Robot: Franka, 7 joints.
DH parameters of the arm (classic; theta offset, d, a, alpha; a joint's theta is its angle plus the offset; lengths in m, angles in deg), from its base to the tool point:
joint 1: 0 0.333 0 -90
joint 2: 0 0 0 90
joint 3: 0 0.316 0.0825 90
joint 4: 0 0 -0.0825 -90
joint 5: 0 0.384 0 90
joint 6: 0 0 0.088 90
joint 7: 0 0.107 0 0
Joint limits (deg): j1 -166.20..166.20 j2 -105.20..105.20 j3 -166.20..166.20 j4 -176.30..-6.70 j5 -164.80..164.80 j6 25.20..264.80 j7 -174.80..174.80
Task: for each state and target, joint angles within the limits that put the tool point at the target. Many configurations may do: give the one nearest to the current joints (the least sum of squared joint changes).
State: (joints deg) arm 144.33 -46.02 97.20 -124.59 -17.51 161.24 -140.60
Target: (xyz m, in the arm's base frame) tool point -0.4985 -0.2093 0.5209
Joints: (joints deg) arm 121.02 -39.89 70.24 -128.18 -15.60 158.55 -140.60
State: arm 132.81 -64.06 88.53 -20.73 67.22 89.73 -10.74
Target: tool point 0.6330 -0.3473 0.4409
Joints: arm 157.87 -70.61 94.01 -6.70 70.43 55.04 -10.74
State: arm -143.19 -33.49 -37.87 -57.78 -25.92 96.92 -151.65
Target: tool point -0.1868 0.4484 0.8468
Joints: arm -144.17 -40.99 -56.59 -70.96 -27.75 91.17 -151.65
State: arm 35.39 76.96 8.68 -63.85 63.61 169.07 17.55
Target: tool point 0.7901 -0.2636 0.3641
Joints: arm -8.56 61.90 -12.87 -48.08 61.84 169.69 17.55
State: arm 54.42 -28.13 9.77 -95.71 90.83 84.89 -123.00
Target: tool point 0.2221 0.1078 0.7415
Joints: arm 36.81 -49.32 -21.11 -128.89 75.84 72.27 -123.00
